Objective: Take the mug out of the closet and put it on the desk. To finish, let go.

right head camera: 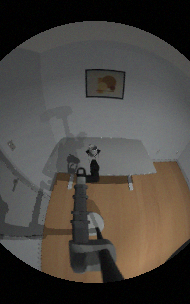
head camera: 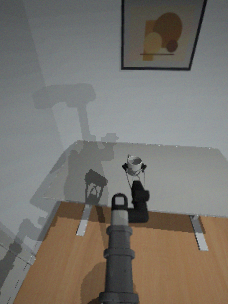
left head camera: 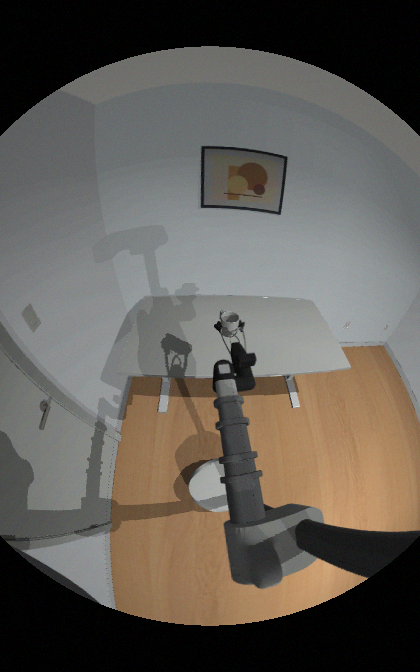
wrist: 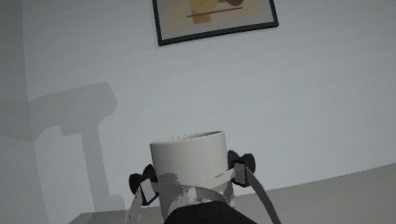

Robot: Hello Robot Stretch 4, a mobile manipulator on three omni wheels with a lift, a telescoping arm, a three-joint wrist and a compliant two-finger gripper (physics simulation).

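Pixels of known places: gripper, between the fingertips: (right head camera: 92, 149) (head camera: 133, 163) (wrist: 192, 170); robot's base, origin of its link: (right head camera: 90, 222).
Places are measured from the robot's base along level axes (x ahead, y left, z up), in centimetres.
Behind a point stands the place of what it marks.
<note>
A light grey-white mug (head camera: 134, 163) {x 70.4, y -8.7, z 97.8 cm} (left head camera: 230, 320) (right head camera: 92, 149) {x 69.8, y -8.1, z 97.7 cm} (wrist: 189, 157) {x 63.1, y -8.2, z 101.7 cm} is upright, slightly tilted in the wrist view. My gripper (head camera: 134, 168) {x 68.5, y -8.1, z 99.2 cm} (left head camera: 230, 326) (right head camera: 93, 151) {x 68.5, y -8.1, z 99.2 cm} (wrist: 192, 170) {x 68.5, y -8.1, z 99.2 cm} is shut on it, with one dark fingertip pad on each side of its body. The mug and fingers are over the grey desk (head camera: 180, 175) {x 87.9, y -50.0, z 69.3 cm} (left head camera: 295, 340) (right head camera: 130, 155) {x 85.1, y -64.4, z 69.3 cm} (wrist: 350, 192) {x 112.2, y -61.7, z 69.3 cm}, left of its middle. The gripper's shadow falls on the desk to the left, apart from the fingers. The mug's underside is hidden, so its exact height is unclear. The closet does not show.
A framed picture (head camera: 167, 32) {x 134.7, y -33.2, z 163.7 cm} (left head camera: 245, 180) (right head camera: 105, 84) {x 135.2, y -28.7, z 159.6 cm} hangs on the wall behind the desk. A side wall and a door with a handle (left head camera: 44, 415) are at the left. My arm (left head camera: 242, 480) reaches over the wooden floor (left head camera: 350, 475) and the desk's front edge.
</note>
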